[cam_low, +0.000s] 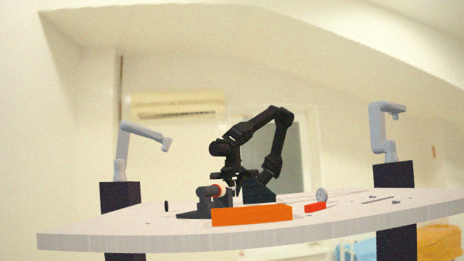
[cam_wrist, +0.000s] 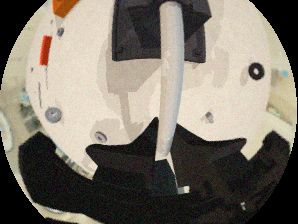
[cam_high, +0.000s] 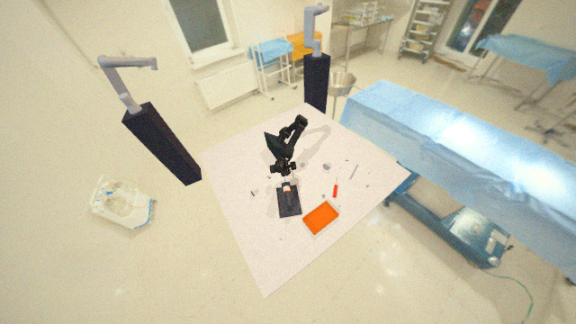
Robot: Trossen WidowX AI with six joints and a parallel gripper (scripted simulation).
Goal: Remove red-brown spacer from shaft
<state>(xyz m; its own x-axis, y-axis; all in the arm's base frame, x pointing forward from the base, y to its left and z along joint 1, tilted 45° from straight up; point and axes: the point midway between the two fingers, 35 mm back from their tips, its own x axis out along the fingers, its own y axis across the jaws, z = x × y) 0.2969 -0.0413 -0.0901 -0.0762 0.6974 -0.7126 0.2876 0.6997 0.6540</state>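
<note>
Now: the grey shaft 80 mm ahead of my gripper tip, 30 mm above it and 20 mm to the right of it. Also, from my gripper tip: round grey disc (320 mm to the left, 80 mm ahead, 20 mm below); then red-brown spacer (170 mm ahead, 50 mm to the right, 30 mm above); then small black ring (270 mm to the right, 30 mm ahead, 20 mm below).
</note>
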